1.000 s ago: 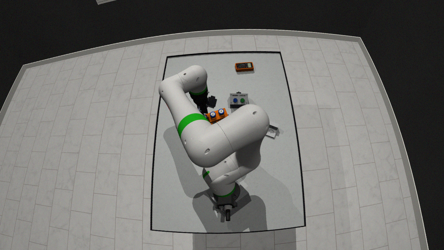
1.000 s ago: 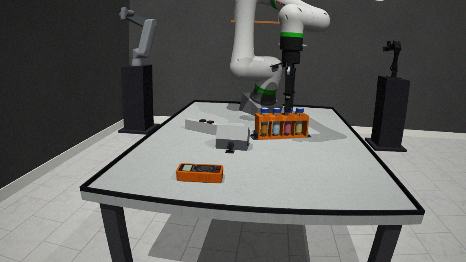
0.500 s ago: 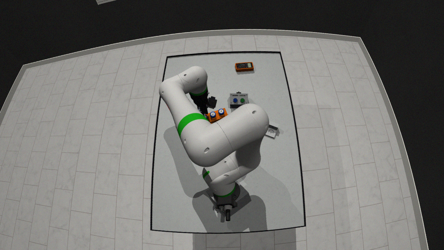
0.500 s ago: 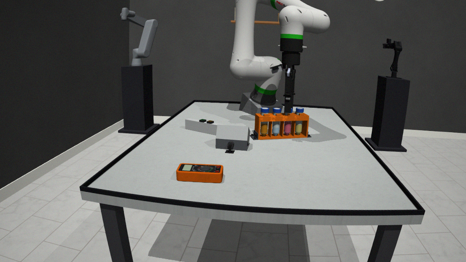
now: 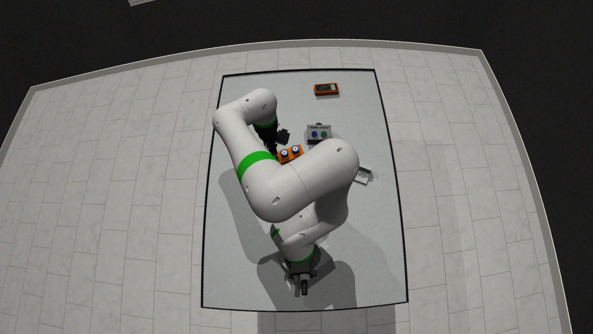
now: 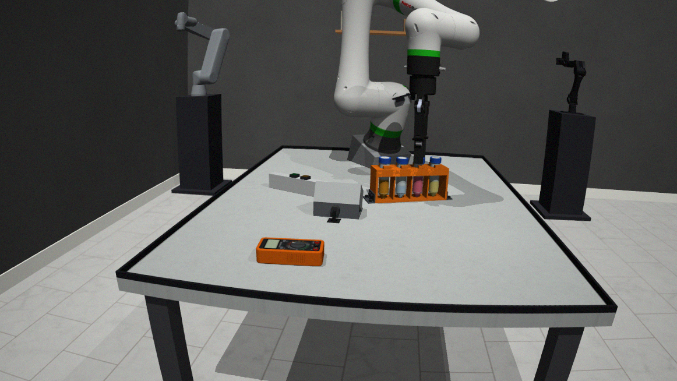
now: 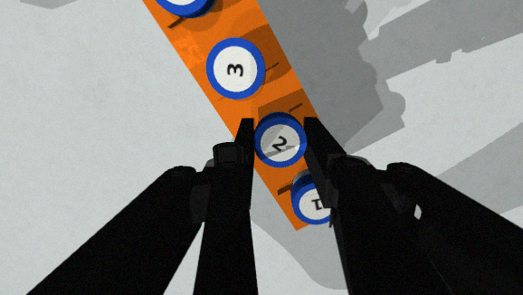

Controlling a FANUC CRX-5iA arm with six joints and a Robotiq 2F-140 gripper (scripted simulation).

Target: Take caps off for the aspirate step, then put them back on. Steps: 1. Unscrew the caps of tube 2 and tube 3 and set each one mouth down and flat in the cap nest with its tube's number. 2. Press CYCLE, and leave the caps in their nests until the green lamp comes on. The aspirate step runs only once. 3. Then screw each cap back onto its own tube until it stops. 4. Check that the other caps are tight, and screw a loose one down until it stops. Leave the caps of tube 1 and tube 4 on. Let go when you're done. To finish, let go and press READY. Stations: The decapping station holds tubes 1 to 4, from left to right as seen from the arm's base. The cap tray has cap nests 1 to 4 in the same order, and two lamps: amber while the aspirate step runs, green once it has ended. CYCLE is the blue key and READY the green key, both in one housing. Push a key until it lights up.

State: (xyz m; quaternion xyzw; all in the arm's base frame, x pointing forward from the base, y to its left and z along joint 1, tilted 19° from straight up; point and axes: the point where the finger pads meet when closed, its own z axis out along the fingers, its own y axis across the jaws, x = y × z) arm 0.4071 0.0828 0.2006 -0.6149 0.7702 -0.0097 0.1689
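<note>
Right now my hand is 30 mm above the cap 2. From my hand the other things lie so: cap 3 (50 mm to the right, 30 mm below, 20 mm ahead); then cap 1 (50 mm to the left, 30 mm below, 20 mm behind); then cap 4 (100 mm to the right, 30 mm ahead, 20 mm below).
</note>
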